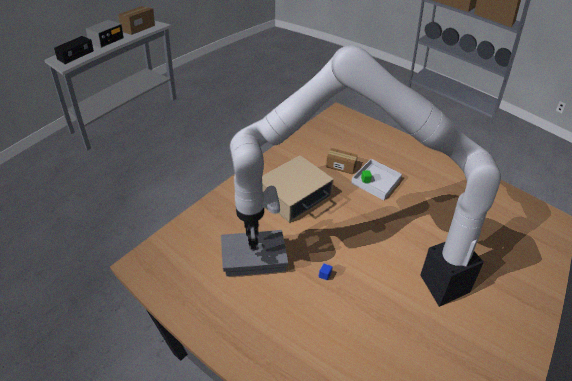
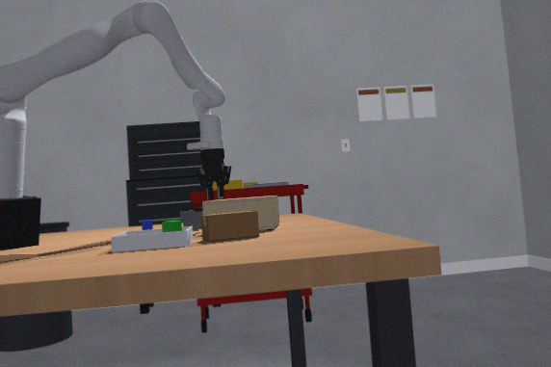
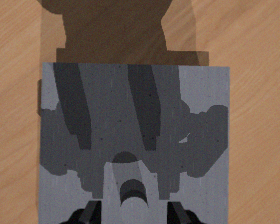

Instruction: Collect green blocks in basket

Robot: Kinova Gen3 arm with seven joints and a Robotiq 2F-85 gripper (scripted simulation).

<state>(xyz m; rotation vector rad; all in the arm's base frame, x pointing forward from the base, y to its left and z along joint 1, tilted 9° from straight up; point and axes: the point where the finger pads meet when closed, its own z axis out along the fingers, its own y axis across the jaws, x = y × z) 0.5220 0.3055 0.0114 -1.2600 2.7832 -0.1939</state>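
Right now the grey lid is 50 mm below my hand. Round my hand: drawer: 60 mm ahead, 290 mm to the right, 60 mm below; metal box: 70 mm below; light wooden cabinet: 80 mm ahead, 300 mm to the right, 60 mm below.
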